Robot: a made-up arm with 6 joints.
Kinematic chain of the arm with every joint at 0, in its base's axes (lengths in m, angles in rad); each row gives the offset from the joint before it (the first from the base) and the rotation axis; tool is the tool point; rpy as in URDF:
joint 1: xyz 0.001 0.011 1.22 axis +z
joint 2: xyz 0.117 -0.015 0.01 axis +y
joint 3: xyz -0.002 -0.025 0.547 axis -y
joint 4: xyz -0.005 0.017 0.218 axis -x
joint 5: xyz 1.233 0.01 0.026 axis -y
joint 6: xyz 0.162 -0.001 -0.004 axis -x
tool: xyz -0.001 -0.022 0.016 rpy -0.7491 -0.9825 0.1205
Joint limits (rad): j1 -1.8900..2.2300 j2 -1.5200..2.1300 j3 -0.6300..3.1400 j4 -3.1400..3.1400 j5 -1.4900..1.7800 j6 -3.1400..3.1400
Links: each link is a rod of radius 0.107 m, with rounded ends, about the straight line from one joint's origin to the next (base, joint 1, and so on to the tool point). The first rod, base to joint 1, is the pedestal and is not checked.
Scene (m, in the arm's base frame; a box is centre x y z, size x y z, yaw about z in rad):
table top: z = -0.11
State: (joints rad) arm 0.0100 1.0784 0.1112 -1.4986 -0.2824 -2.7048
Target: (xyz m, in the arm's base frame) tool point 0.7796 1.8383 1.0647
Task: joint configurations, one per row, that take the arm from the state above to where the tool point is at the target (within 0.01 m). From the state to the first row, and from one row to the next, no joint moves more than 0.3 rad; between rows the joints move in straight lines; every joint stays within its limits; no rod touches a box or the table.
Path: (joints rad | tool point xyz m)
1: 0.2984 1.1140 0.2817 -1.5037 -0.2579 -2.7113 | 1.6288 0.5329 0.6149
2: 0.5868 1.1495 0.4522 -1.5089 -0.2335 -2.7178 | 1.5114 1.0351 0.7530
3: 0.8752 1.1851 0.6227 -1.5140 -0.2090 -2.7243 | 1.2202 1.4911 0.9038
4: 1.1636 1.2206 0.7932 -1.5192 -0.1846 -2.7308 | 0.7797 1.8383 1.0647

